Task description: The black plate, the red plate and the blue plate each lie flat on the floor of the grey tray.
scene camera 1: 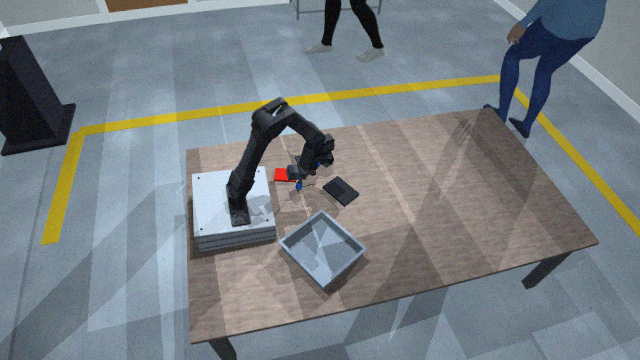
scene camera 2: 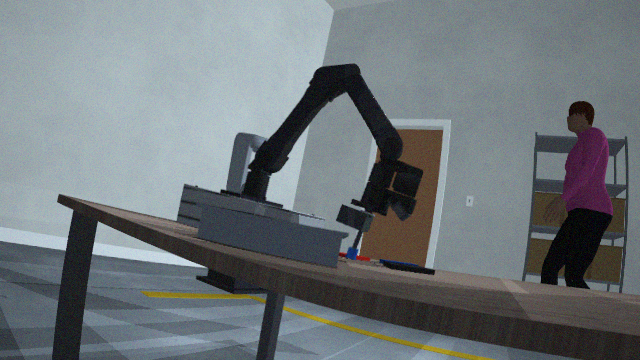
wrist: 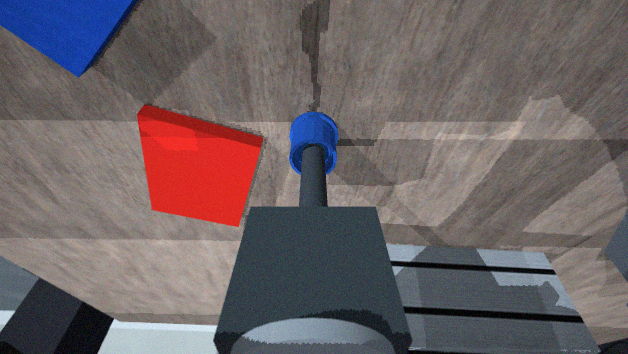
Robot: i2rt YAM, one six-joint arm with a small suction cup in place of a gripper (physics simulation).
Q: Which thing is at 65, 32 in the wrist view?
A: A blue plate.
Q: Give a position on a red plate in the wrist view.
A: At 197, 169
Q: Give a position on my suction cup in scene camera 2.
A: At 351, 253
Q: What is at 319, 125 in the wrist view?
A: My suction cup.
